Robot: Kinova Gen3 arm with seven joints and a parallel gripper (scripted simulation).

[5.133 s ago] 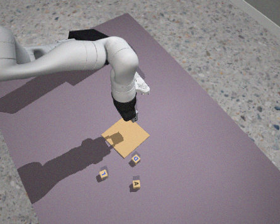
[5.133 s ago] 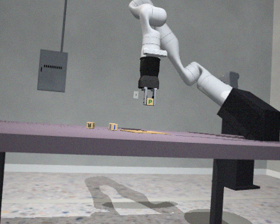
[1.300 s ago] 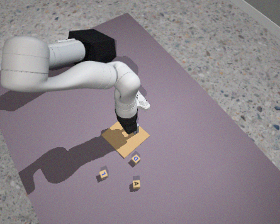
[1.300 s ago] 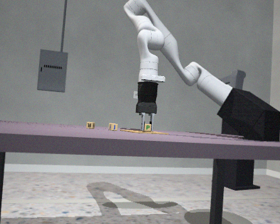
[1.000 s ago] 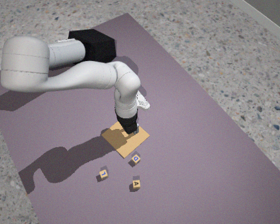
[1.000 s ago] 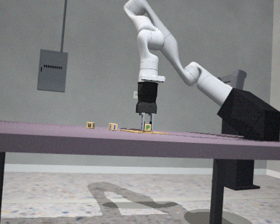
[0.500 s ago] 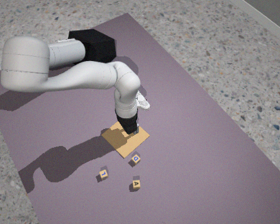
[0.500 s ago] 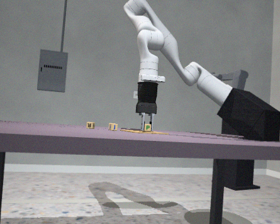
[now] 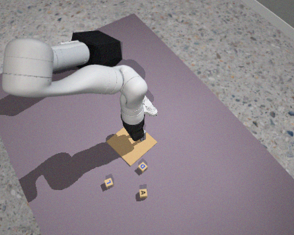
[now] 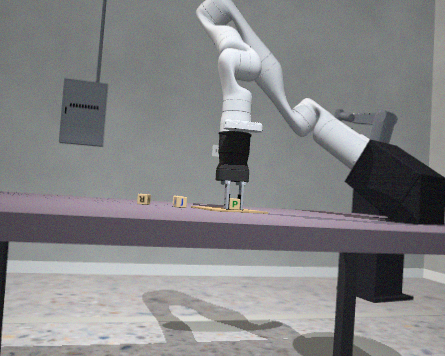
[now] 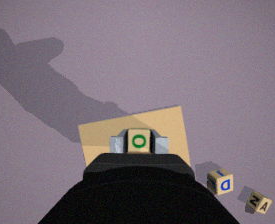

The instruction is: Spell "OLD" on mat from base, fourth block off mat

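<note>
My gripper is now 10 mm above the O block. The rest, counted from my hand: L block 70 mm ahead, 210 mm to the right, 10 mm below; D block 100 mm ahead, 80 mm to the right, 10 mm below; tan mat 10 mm behind, 40 mm to the right, 20 mm below.
</note>
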